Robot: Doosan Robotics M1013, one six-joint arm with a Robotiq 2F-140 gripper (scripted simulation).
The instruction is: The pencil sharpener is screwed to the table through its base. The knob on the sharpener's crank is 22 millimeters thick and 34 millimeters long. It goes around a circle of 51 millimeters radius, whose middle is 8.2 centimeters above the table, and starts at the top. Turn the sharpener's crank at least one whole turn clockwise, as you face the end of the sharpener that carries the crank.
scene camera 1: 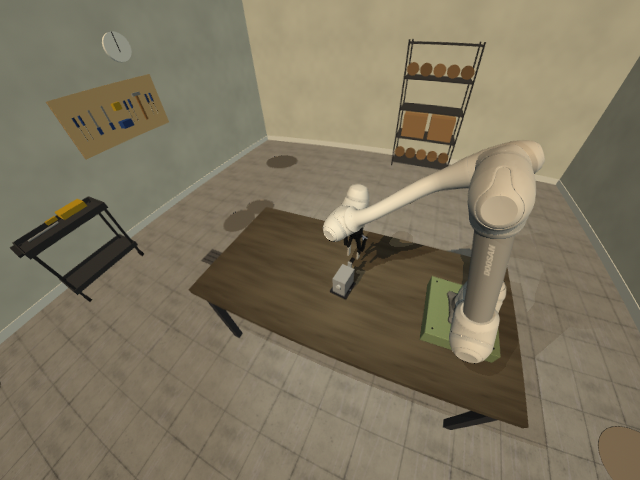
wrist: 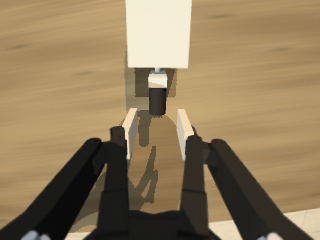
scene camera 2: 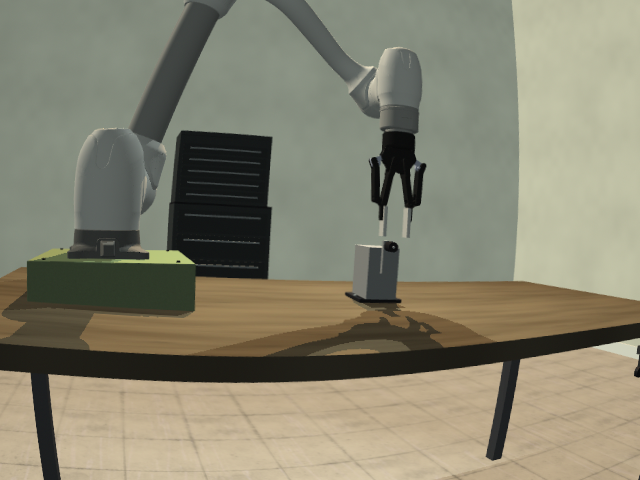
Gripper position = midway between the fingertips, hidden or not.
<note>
I see my gripper (scene camera 2: 394, 236).
My gripper is seen too in the wrist view (wrist: 157, 119).
</note>
